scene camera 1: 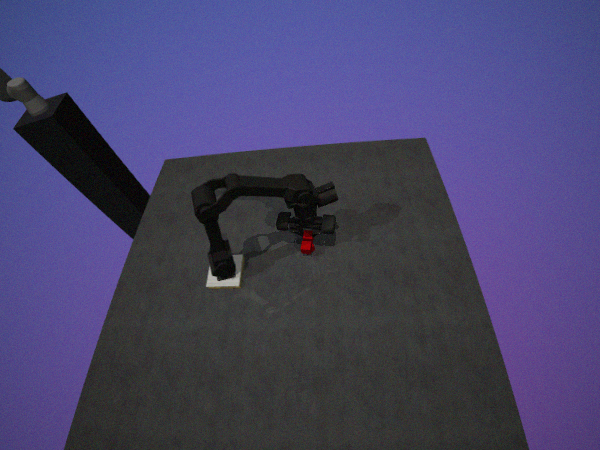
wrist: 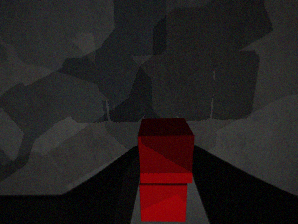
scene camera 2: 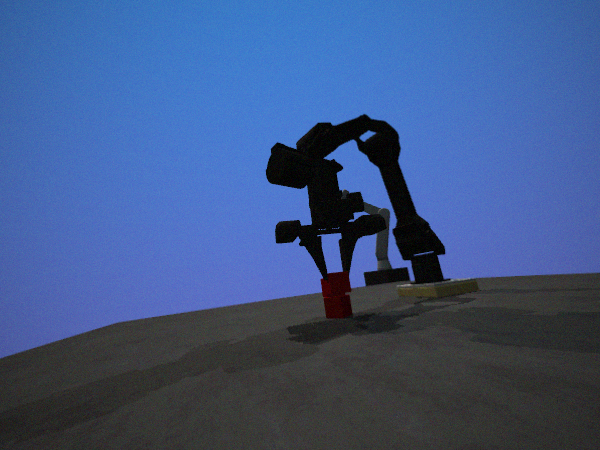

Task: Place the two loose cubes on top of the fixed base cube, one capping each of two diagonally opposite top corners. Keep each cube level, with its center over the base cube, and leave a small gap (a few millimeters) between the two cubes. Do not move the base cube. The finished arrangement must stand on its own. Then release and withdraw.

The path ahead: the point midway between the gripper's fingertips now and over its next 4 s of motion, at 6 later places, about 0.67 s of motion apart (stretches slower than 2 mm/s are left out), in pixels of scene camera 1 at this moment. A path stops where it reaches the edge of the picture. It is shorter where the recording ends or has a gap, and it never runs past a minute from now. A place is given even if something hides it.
My gripper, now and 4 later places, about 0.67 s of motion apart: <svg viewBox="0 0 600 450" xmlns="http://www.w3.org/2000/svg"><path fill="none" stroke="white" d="M308 236L308 236L307 233L306 229L303 221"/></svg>
